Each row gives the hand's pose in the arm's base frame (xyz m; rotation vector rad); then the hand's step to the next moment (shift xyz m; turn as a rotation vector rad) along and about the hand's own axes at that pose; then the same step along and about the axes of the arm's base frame.
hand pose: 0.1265 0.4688 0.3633 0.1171 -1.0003 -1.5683
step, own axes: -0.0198 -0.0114 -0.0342 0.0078 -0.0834 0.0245
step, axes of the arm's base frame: 0.0168 -0.0020 -0.0375 -0.0800 -0.0007 -0.0348
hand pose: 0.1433 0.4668 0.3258 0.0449 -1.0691 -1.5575
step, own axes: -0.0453 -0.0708 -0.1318 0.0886 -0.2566 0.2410
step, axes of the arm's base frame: 0.0342 -0.0491 -0.1444 -0.3597 0.0438 0.0219
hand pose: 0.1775 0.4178 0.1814 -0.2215 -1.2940 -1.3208
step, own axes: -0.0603 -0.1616 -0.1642 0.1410 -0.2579 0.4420
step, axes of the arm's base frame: -0.0193 -0.1423 -0.1899 -0.4868 0.1638 0.1341
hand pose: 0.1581 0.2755 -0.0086 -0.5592 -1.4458 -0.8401
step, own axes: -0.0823 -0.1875 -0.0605 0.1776 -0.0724 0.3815
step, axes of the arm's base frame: -0.1021 -0.1483 -0.1147 -0.3074 0.2241 0.1940
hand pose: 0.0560 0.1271 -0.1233 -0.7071 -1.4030 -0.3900
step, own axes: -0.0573 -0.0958 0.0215 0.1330 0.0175 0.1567
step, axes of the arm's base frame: -0.0860 -0.0657 -0.0348 -0.0870 0.1364 0.1280
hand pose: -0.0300 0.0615 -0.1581 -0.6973 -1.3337 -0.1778
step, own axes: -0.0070 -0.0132 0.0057 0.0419 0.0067 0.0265
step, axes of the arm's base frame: -0.0131 -0.0091 -0.0013 -0.0079 0.0312 0.0383
